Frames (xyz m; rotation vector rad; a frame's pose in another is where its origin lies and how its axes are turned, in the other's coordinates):
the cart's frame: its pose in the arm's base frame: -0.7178 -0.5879 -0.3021 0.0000 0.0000 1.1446
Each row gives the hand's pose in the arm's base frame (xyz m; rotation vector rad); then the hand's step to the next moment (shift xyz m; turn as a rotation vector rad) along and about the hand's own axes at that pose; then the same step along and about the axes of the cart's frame.
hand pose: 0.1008 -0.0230 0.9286 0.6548 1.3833 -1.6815
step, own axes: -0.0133 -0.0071 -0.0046 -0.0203 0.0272 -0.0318
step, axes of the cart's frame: 0.0077 0.0033 0.0134 0.0444 -0.0127 -0.0057
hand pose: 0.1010 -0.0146 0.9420 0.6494 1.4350 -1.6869
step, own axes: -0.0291 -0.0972 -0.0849 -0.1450 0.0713 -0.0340
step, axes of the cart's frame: 0.0526 0.1065 0.0582 0.1164 -0.0940 0.0698
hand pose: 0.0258 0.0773 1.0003 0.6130 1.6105 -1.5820
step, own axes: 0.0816 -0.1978 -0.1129 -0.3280 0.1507 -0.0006
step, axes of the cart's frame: -0.0258 0.2363 0.0449 0.1970 -0.2499 0.1703
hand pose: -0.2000 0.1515 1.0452 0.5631 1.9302 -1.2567
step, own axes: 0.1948 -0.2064 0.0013 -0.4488 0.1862 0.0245
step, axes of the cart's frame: -0.1963 0.2021 -0.0341 0.2389 -0.3503 0.2385
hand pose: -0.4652 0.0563 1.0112 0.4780 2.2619 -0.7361
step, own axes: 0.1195 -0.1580 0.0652 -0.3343 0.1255 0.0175
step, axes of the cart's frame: -0.1889 0.0586 -0.0663 0.1661 -0.2583 0.1830
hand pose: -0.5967 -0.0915 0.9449 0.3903 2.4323 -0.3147
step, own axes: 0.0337 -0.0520 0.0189 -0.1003 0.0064 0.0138
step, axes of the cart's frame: -0.0569 0.0103 -0.0292 0.0184 -0.0849 0.0523
